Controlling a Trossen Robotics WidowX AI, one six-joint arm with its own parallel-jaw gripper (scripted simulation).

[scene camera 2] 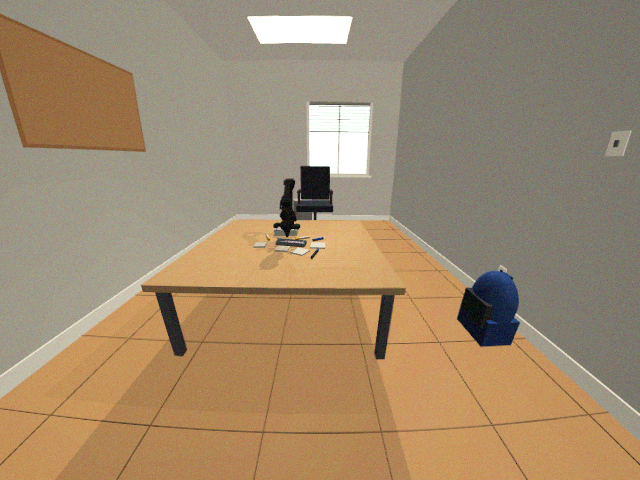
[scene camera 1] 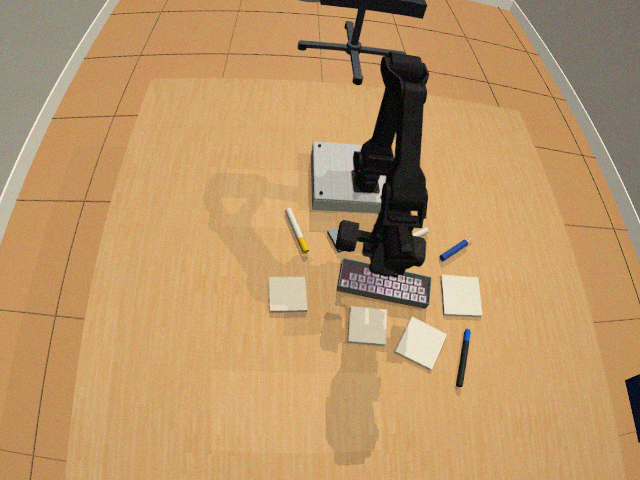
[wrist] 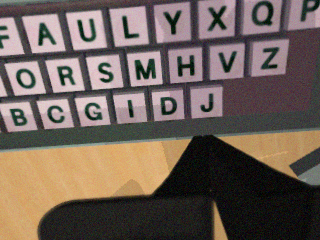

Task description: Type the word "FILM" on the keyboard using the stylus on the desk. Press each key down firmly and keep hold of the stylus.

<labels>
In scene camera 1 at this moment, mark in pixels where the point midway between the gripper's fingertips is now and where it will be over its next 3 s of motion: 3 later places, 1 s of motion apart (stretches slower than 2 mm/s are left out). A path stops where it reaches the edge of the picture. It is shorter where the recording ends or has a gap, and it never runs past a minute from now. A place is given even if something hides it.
My gripper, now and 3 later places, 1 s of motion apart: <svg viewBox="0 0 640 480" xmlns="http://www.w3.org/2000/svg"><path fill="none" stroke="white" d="M373 262L413 259L454 247L466 237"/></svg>
</labels>
